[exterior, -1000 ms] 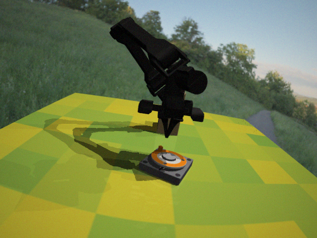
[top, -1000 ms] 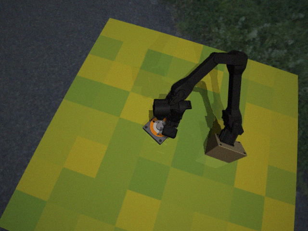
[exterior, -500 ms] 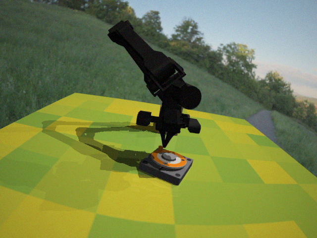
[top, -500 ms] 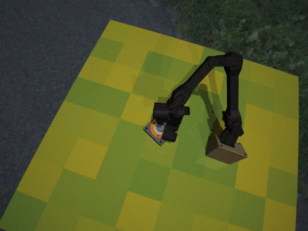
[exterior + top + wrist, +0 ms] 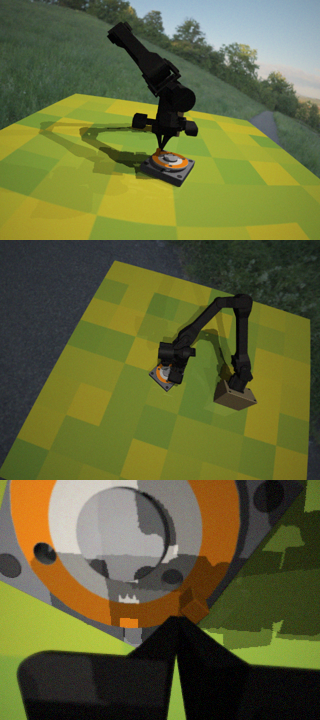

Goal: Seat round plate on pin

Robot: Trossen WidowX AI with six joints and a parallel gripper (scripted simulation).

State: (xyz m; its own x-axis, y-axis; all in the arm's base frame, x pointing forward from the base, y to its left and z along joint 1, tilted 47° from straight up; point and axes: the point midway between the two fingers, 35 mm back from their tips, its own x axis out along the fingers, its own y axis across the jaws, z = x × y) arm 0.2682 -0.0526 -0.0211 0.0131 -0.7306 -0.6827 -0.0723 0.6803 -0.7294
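The base lies 4 cm ahead of my gripper tip, 3 cm to the left of it and 1 cm below it.
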